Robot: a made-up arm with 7 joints.
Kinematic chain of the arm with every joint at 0, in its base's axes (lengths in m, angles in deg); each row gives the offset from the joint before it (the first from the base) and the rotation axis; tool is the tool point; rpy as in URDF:
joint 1: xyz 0 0 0.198 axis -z
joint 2: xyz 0 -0.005 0.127 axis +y
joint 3: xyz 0 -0.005 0.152 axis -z
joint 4: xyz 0 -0.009 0.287 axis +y
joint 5: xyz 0 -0.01 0.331 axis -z
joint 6: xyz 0 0 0.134 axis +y
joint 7: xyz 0 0 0.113 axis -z
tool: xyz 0 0 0 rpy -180 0 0
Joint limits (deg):
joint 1: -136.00..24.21
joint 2: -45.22..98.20
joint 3: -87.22..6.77
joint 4: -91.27..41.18
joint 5: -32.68..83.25
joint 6: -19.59..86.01
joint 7: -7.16..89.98
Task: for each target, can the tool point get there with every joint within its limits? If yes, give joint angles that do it. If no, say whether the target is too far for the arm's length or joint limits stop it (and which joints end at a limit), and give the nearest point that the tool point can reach.
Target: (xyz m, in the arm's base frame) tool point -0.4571 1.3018 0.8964
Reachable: no: too far | nearest point -0.3114 0.8870 0.7143 | short by 0.476 m
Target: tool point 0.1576 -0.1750 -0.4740
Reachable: no: joint limits stop it (at a limit: joint 1, joint 2, joint 4, joint 6) | nearest point 0.5771 -0.3188 -0.1681 | short by 0.539 m
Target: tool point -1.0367 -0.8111 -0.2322
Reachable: no: too far | nearest point -0.5905 -0.4620 0.2565 | short by 0.748 m
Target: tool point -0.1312 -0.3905 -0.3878
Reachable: no: joint limits stop it (at a limit: joint 2, joint 4, joint 6) | nearest point -0.2159 -0.6425 0.1935 | short by 0.639 m
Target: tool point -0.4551 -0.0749 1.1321
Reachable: yes | joints 5.70 -12.95 -7.90 -40.26 32.49 64.75 9.03
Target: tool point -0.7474 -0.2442 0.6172
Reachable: yes | joints 7.54 -33.19 -34.02 -70.80 72.04 6.55 0.52
